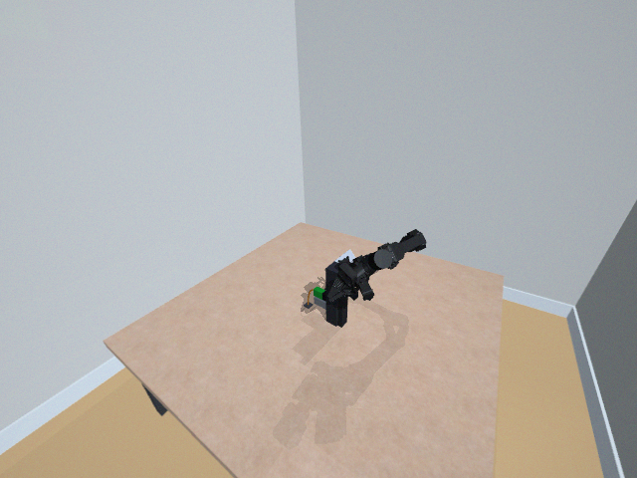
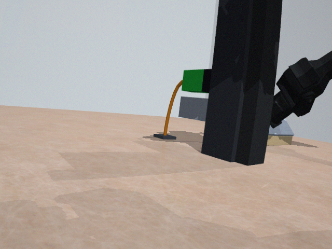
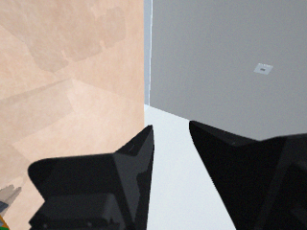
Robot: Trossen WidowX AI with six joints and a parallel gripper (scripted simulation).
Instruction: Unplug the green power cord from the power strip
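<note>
Now: the green plug 190 mm behind my gripper tip, 150 mm below it and 110 mm to the right of it. The rest, counted from my gripper tip: dark anchor plate (260 mm below, 200 mm to the right, 200 mm behind).
</note>
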